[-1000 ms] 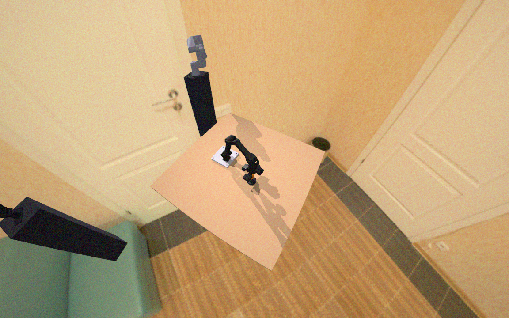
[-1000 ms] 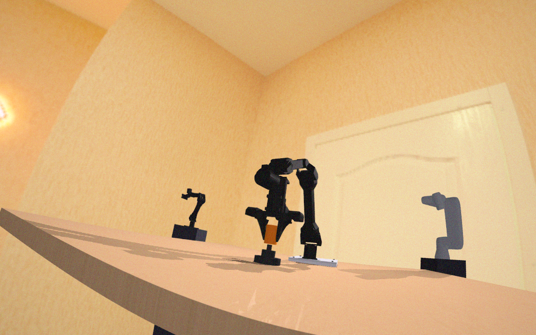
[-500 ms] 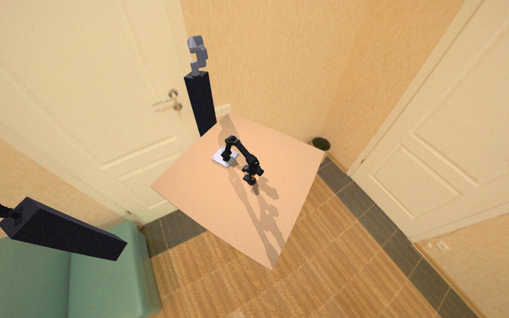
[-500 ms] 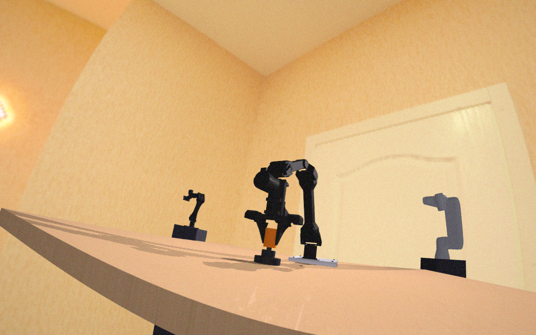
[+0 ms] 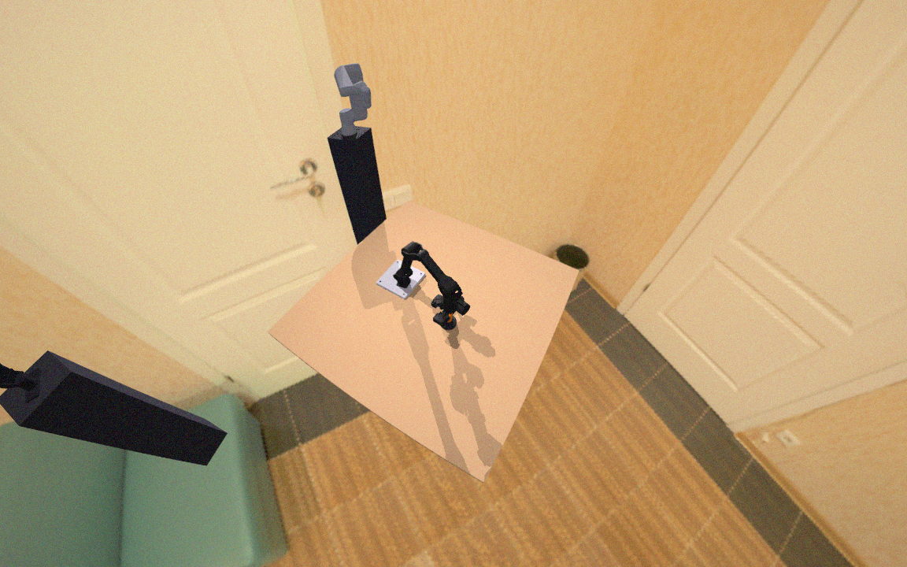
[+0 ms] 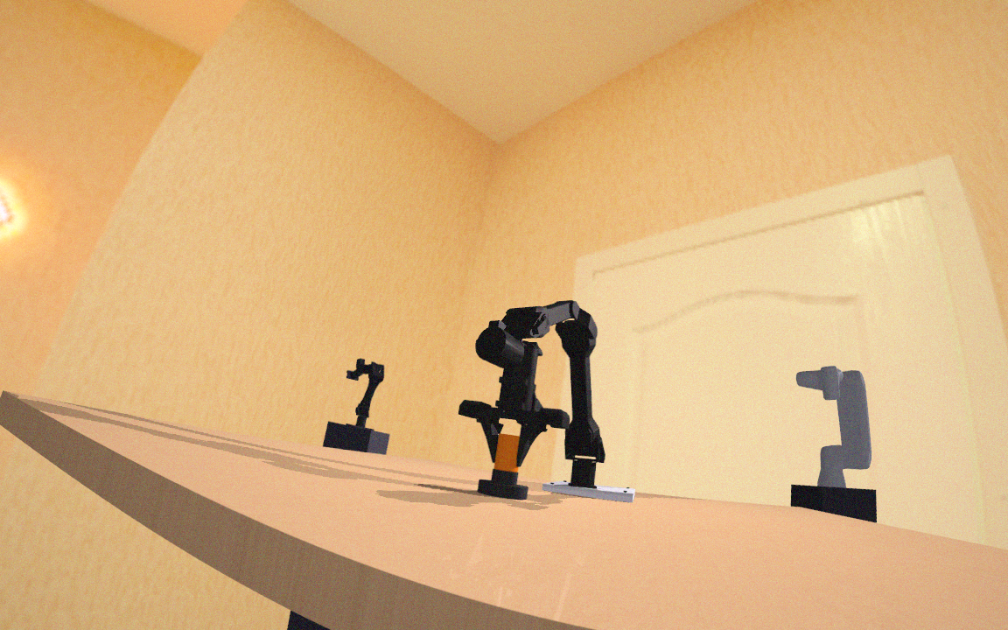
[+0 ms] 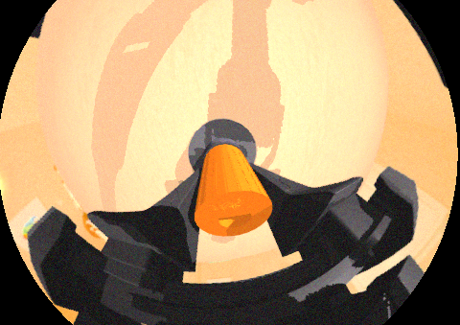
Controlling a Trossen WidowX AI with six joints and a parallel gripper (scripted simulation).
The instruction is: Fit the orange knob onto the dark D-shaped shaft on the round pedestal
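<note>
The orange knob is 20 mm above my gripper tip. From my gripper tip the other things lie so: round pedestal (20 mm below).
</note>
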